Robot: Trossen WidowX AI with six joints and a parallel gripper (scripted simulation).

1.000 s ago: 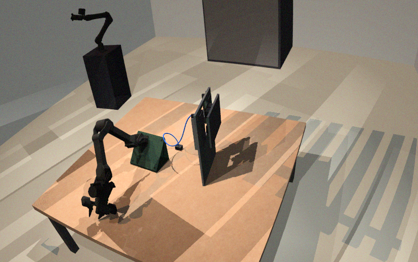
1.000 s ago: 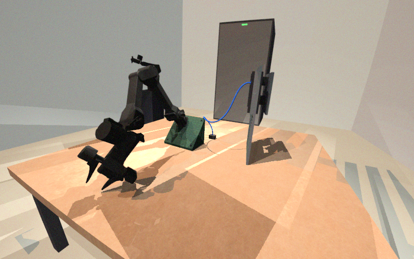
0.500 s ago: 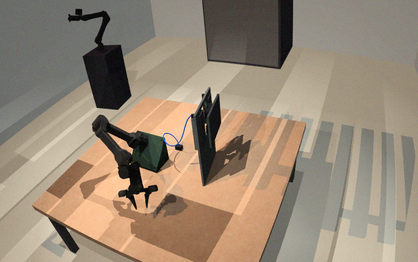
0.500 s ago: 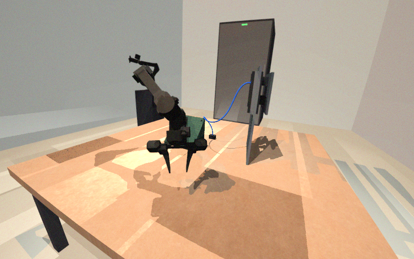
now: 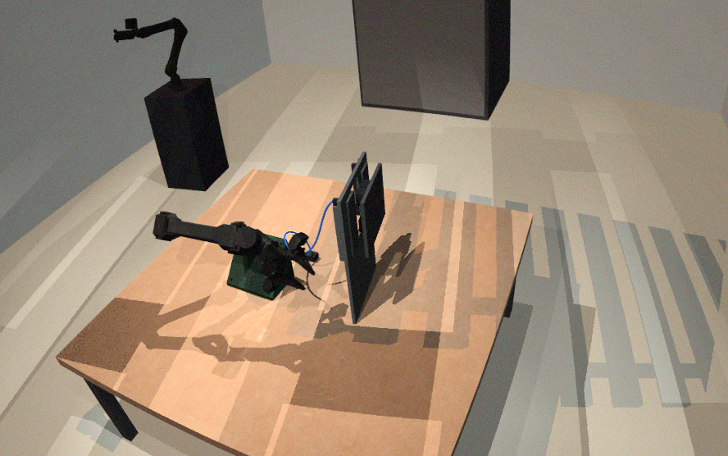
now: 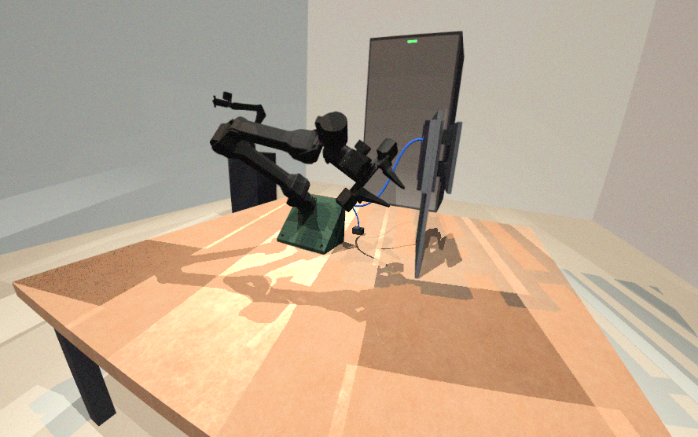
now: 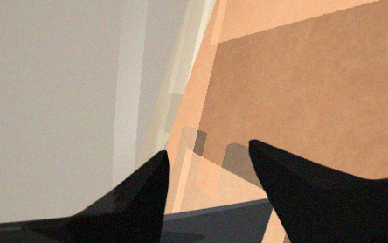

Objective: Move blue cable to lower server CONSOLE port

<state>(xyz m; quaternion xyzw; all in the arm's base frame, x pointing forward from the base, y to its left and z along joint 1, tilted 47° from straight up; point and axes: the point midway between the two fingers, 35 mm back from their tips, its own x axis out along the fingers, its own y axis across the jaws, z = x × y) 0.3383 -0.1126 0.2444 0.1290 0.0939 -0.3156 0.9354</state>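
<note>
Right now the cable plug is 7 cm ahead of my gripper tip, 22 cm to the left of it and 14 cm above it. The rest, counted from my gripper tip: black block: 18 cm behind, 38 cm to the left, 23 cm below.
</note>
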